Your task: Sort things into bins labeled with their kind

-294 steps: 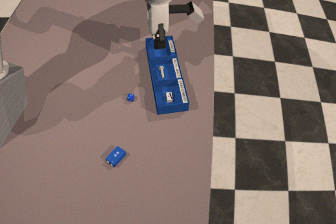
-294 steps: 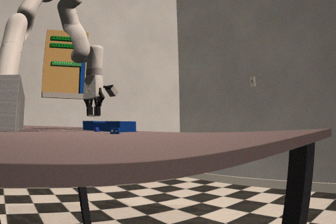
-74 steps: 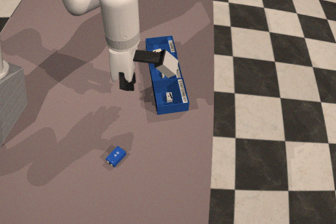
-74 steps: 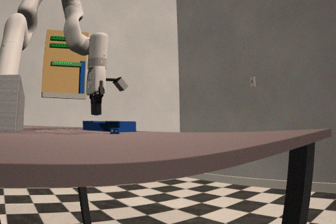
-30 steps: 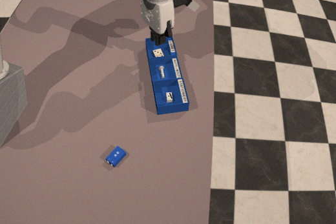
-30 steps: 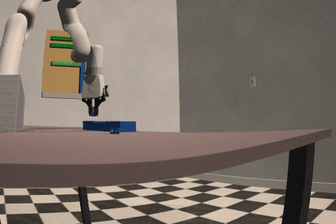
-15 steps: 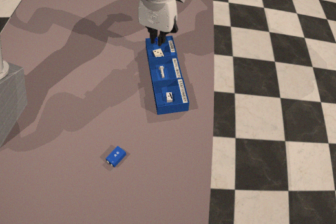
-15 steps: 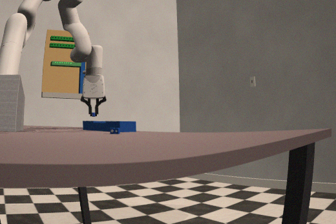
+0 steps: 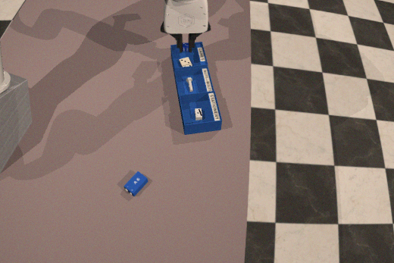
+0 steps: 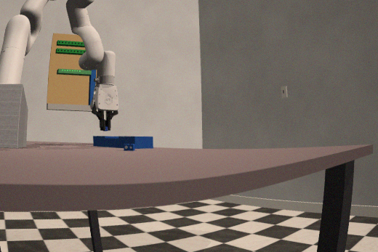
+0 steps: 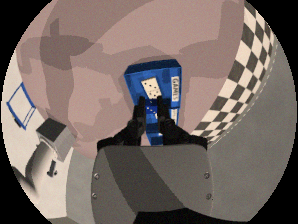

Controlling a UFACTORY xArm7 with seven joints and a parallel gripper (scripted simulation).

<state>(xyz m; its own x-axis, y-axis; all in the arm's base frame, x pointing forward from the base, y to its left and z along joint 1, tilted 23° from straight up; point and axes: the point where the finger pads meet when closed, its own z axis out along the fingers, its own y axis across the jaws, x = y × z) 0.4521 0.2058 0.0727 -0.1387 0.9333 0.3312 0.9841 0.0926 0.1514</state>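
Now: hand 7 cm above the cream domino and 1 cm to the left of it. Round my hand: blue three-part bin 8 cm to the right, 6 cm below, 3 cm ahead; then blue die 1 cm below; then bolt 7 cm to the right, 7 cm below, 2 cm ahead.
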